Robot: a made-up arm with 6 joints. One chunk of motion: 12 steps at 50 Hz.
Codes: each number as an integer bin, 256 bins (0 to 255) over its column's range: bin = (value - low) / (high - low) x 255, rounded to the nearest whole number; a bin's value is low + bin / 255 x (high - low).
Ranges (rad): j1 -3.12..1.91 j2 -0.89..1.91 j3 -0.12..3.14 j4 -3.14..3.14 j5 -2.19..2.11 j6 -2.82..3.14
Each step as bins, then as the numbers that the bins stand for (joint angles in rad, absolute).
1 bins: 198 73 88 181 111 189
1 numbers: 0.7856 -0.0884 1.0050 1.3176 -0.3182 1.5974
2 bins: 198 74 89 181 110 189
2 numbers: 0.7856 -0.0775 1.0178 1.3176 -0.3351 1.5974
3 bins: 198 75 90 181 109 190
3 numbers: 0.7856 -0.0665 1.0306 1.3176 -0.3520 1.6208
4 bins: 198 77 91 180 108 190
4 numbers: 0.7856 -0.0445 1.0434 1.2929 -0.3688 1.6208
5 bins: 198 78 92 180 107 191
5 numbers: 0.7856 -0.0335 1.0562 1.2929 -0.3857 1.6442
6 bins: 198 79 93 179 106 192
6 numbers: 0.7856 -0.0225 1.0689 1.2683 -0.4025 1.6675
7 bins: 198 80 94 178 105 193
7 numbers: 0.7856 -0.0116 1.0817 1.2437 -0.4194 1.6909
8 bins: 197 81 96 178 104 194
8 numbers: 0.7659 -0.0006 1.1073 1.2437 -0.4363 1.7143
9 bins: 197 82 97 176 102 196
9 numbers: 0.7659 0.0104 1.1201 1.1944 -0.4700 1.7610
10 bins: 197 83 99 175 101 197
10 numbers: 0.7659 0.0214 1.1456 1.1698 -0.4869 1.7844
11 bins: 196 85 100 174 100 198
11 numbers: 0.7462 0.0433 1.1584 1.1452 -0.5037 1.8078
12 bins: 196 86 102 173 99 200
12 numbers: 0.7462 0.0543 1.1840 1.1205 -0.5206 1.8545
